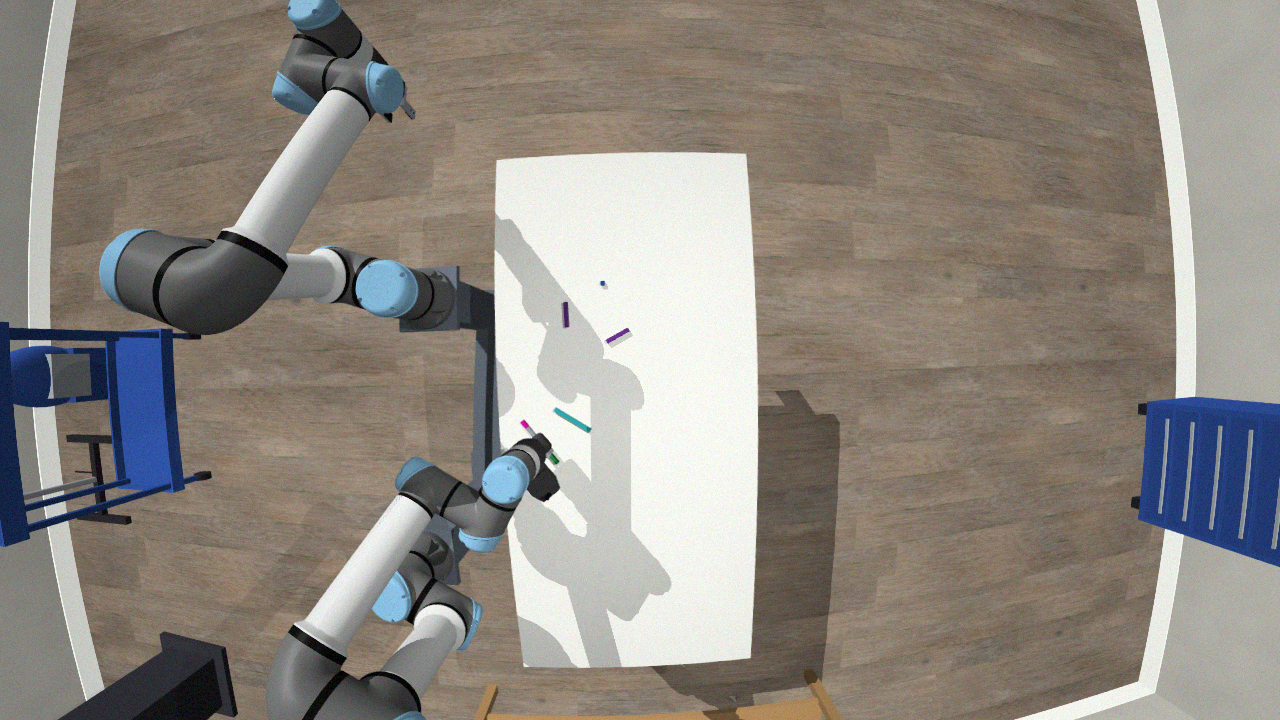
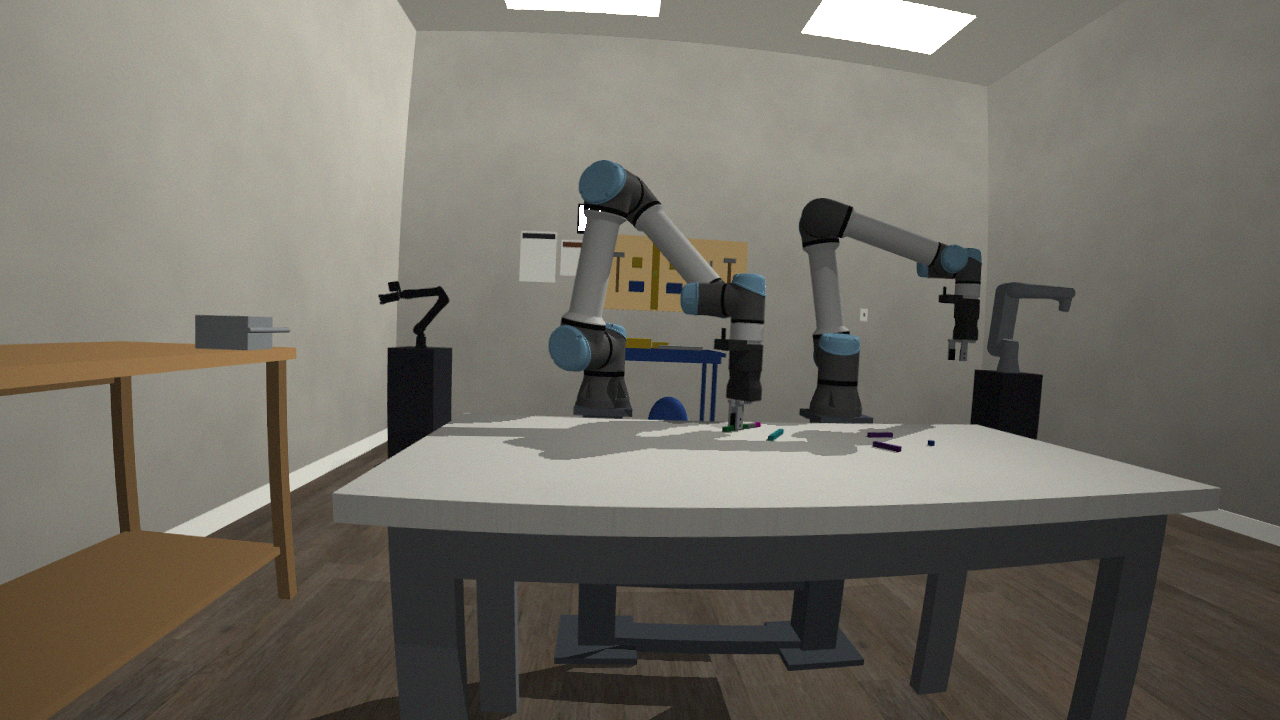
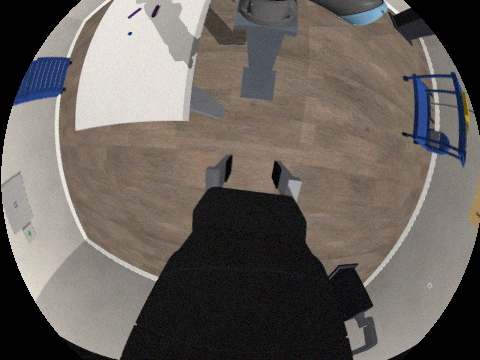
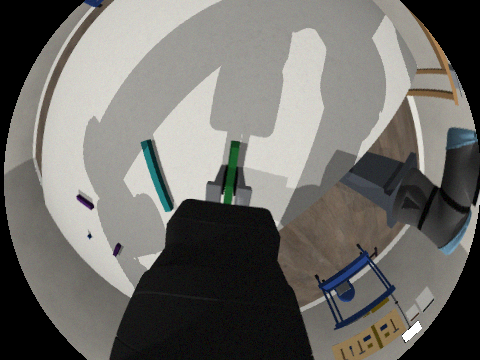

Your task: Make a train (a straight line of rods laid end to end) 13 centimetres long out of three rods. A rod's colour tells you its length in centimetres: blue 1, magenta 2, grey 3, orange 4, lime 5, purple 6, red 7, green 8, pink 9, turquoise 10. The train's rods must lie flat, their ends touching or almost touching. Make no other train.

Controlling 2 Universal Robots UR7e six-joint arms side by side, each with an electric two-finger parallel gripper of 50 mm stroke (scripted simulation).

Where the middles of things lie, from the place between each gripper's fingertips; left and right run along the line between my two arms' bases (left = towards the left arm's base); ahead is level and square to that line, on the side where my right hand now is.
Labels:
My right hand (image 2: 735, 428) is 8 cm to the right of the turquoise rod (image 4: 149, 154), 6 cm short of it and 2 cm above it.
Now: the turquoise rod 68 cm to the right of my left hand (image 2: 956, 360), 42 cm ahead of it and 18 cm below it.

